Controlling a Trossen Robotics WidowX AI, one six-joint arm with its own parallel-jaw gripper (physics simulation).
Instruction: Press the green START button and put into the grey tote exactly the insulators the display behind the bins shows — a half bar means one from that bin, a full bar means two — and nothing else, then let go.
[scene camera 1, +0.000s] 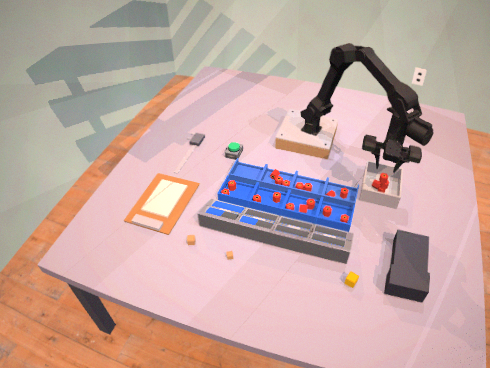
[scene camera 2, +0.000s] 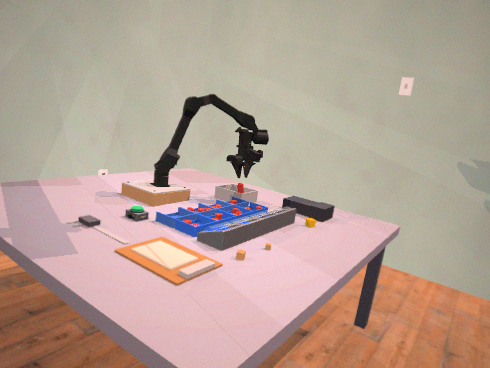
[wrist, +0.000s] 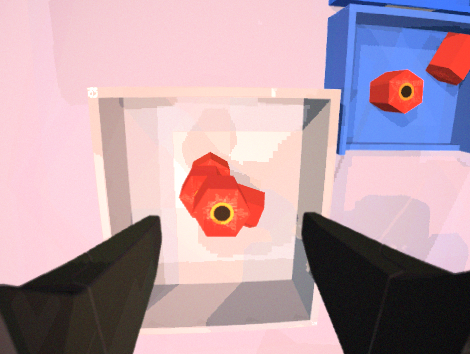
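My gripper (scene camera 1: 387, 170) (scene camera 2: 242, 176) (wrist: 232, 225) is open and empty above the grey tote (scene camera 1: 380, 196) (scene camera 2: 225, 194) (wrist: 180, 93). Red insulators (scene camera 1: 382, 182) (scene camera 2: 240, 188) (wrist: 221, 197) lie heaped inside it; one stands on top of the others and partly hides them. The blue bins (scene camera 1: 248, 171) (scene camera 2: 175, 224) (wrist: 334, 60) hold several more red insulators; the back left compartment looks empty. The display (scene camera 1: 280, 240) (scene camera 2: 260, 227) shows blue bars in its two left windows, the lower ones about half wide; the right windows look grey. The START button (scene camera 1: 233, 147) (scene camera 2: 137, 209) is green.
A black box (scene camera 1: 410, 262) (scene camera 2: 312, 209) and a yellow cube (scene camera 1: 351, 279) (scene camera 2: 310, 222) are at the right. Small orange cubes (scene camera 1: 191, 240) (scene camera 2: 241, 255) lie before the display. An orange clipboard (scene camera 1: 135, 205) (scene camera 2: 131, 254) and a dark device (scene camera 1: 197, 139) (scene camera 2: 89, 220) are left.
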